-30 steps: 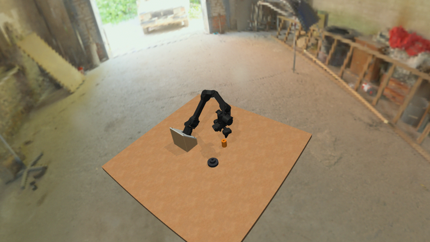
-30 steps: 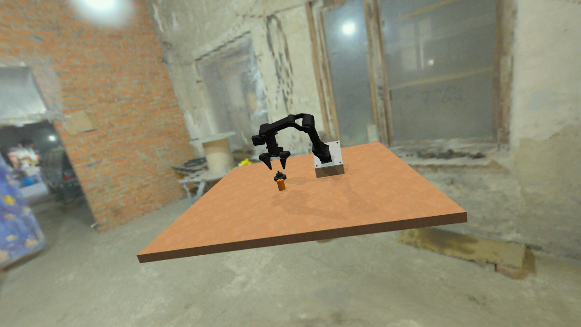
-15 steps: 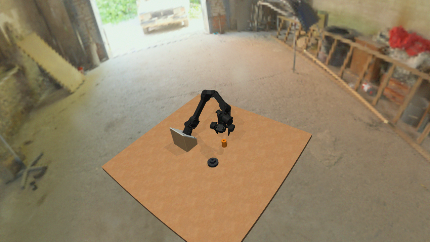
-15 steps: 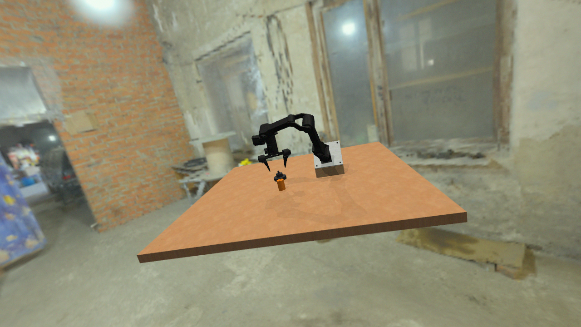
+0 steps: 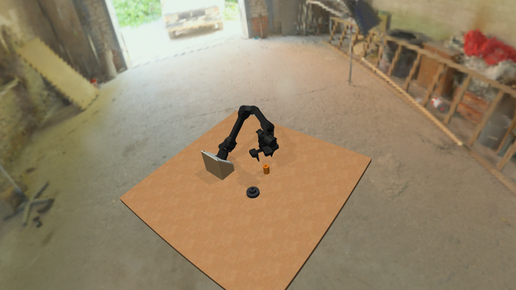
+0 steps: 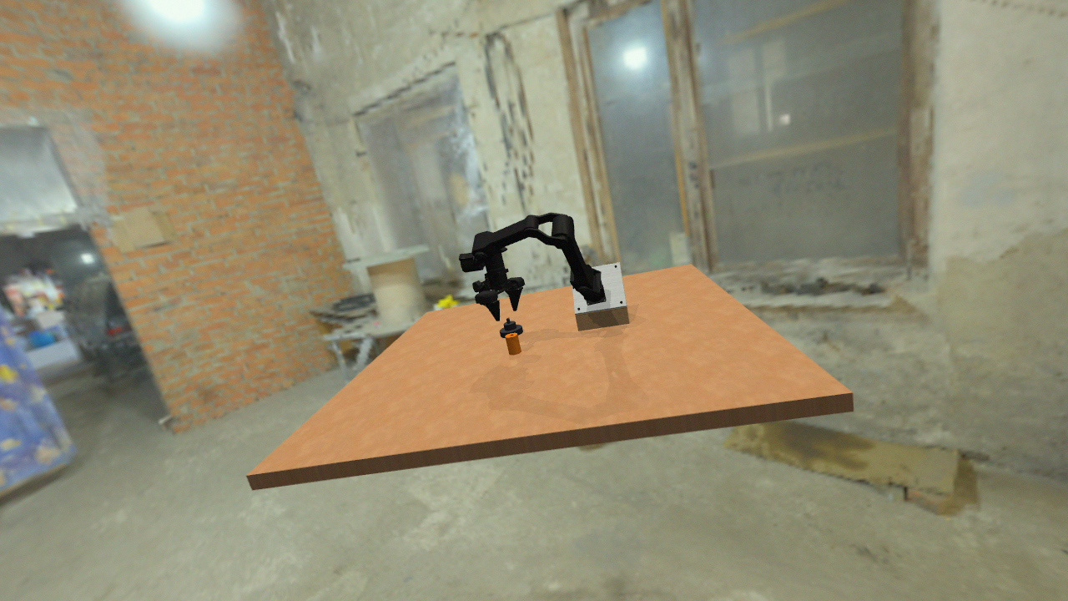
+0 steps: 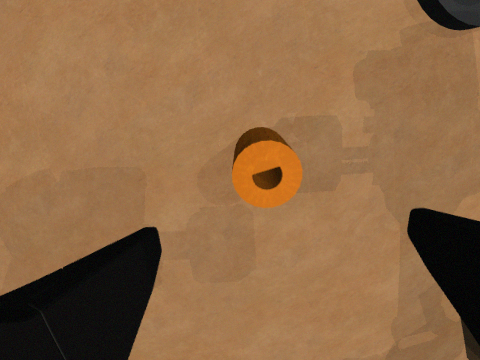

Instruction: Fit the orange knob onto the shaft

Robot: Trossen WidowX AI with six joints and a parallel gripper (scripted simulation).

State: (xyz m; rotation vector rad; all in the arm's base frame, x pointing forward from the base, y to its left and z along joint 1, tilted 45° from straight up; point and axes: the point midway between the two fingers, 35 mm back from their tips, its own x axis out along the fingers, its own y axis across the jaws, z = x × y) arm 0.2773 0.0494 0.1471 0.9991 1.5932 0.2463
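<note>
My gripper tip is now 100 mm above the orange knob. The rest, counted from my gripper tip: pedestal: 40 mm ahead, 200 mm to the right, 90 mm below.
</note>
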